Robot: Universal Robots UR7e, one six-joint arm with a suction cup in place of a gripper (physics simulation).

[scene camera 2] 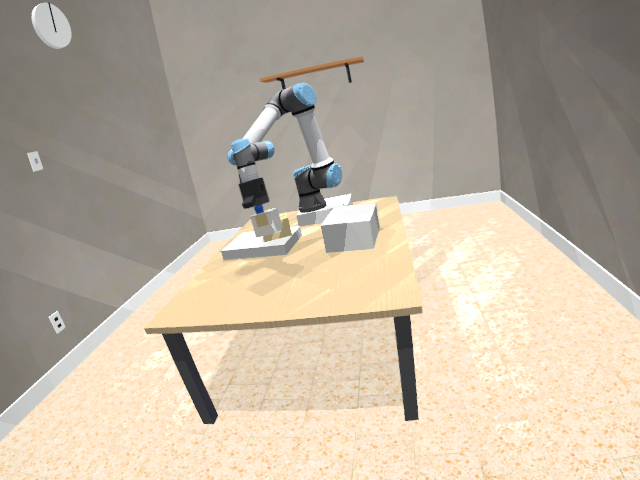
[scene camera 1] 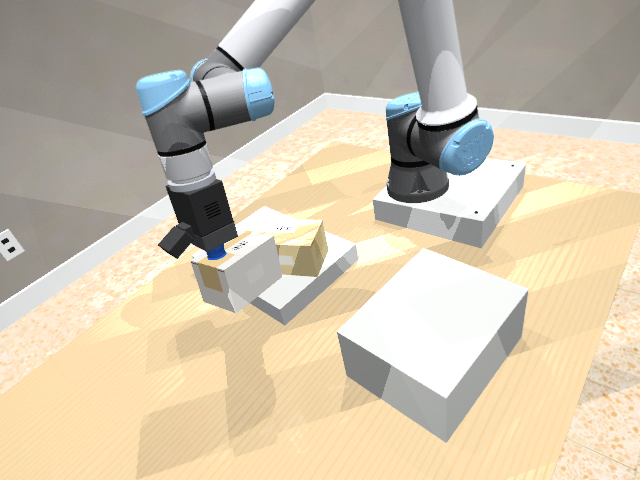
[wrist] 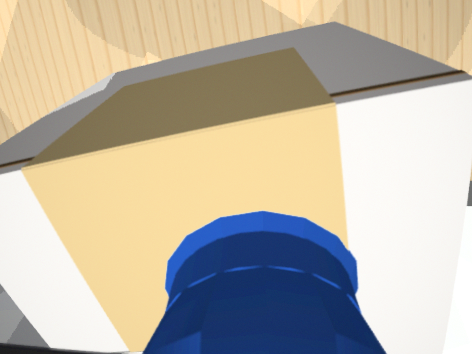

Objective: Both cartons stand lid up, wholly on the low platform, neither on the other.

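Observation:
My suction cup is on the tape strip near one end of the white carton's top. The white carton hangs from it, slightly tilted, at the left part of the low platform. In scene camera 1 its near end reaches past the platform's visible outline; the gap below is hard to judge. The tan carton is on the platform, close behind and beside the white one, its printed top upward. It is partly hidden, so touching and any slight tilt cannot be told.
A taller white block stands on the wooden table, to the right of the platform. The arm's base stands on a white plinth farther back. A wooden shelf is on the back wall.

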